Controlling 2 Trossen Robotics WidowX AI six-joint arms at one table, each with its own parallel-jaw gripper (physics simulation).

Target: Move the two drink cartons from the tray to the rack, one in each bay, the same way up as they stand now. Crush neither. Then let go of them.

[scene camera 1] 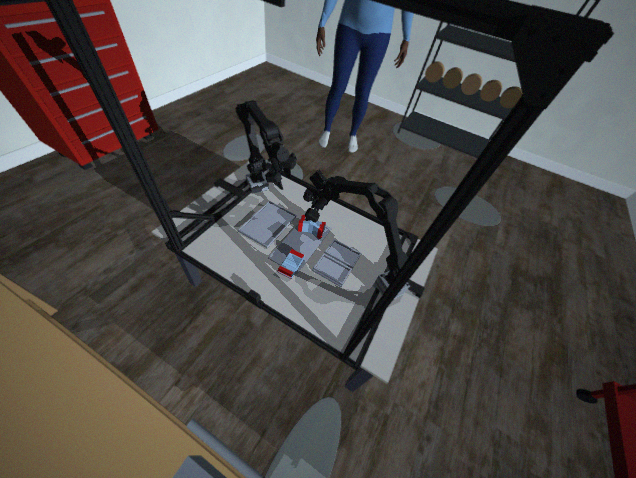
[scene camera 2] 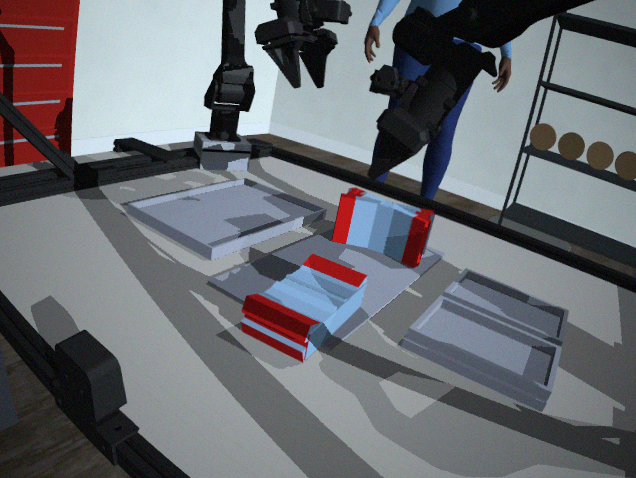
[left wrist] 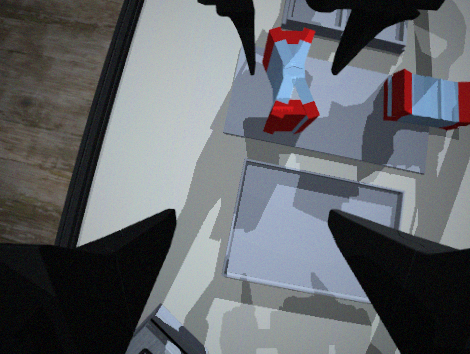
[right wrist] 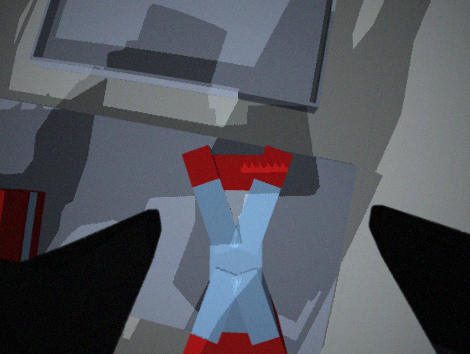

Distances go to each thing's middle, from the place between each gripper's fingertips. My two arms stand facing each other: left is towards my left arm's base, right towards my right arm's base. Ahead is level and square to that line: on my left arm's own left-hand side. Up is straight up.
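Scene:
Taking my left hand first, I find the shallow grey tray [scene camera 2: 216, 220] 190 mm below it, 10 mm to the right of it and 120 mm behind it. The flat grey mat [scene camera 2: 387, 278] is 200 mm below that same left hand, 80 mm behind it and 210 mm to the right of it.
With the flat grey mat, my right hand is 110 mm above it, 90 mm past it and 50 mm to the left of it. The shallow grey tray is 100 mm below my right hand, 150 mm to the left of it and 130 mm behind it.

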